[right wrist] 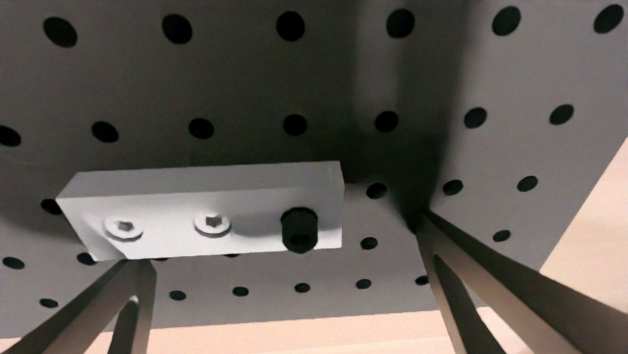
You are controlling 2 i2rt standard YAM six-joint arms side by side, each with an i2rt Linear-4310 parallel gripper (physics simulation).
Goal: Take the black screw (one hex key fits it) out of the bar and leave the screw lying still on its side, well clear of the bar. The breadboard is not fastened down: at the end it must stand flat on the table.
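Frame: origin at the left arm's base, x ahead, y left, z up, level; millimetres.
Where they show: right gripper, fingertip midpoint: [285, 241].
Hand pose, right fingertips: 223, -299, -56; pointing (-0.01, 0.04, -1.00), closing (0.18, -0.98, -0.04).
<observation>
After its pixels a point has its place, as x, y, z.
The black screw [300, 230] @[246, -302, -38] stands upright in the right part of the light grey bar [210, 181] @[252, -277, -50], its head above the bar's top face; a dark socket shows in the head. The bar lies on the grey breadboard [330, 305] @[180, -321, -57], which has rows of dark holes. My right gripper [285, 241] @[223, -299, -56] is open, its fingers wide apart, one tip by the bar's left end and the other to the right of the bar, with nothing held between them. My left gripper does not show in this view. No hex key shows in this view.
Two silver screws with hex sockets sit in the bar, one near the left end [123, 228] @[235, -252, -49] and one at the middle [212, 224] @[237, -277, -49]. The pale wooden table [280, 332] @[109, -302, -83] shows beyond the breadboard's lower and right edges. Dark shadows lie across the breadboard.
</observation>
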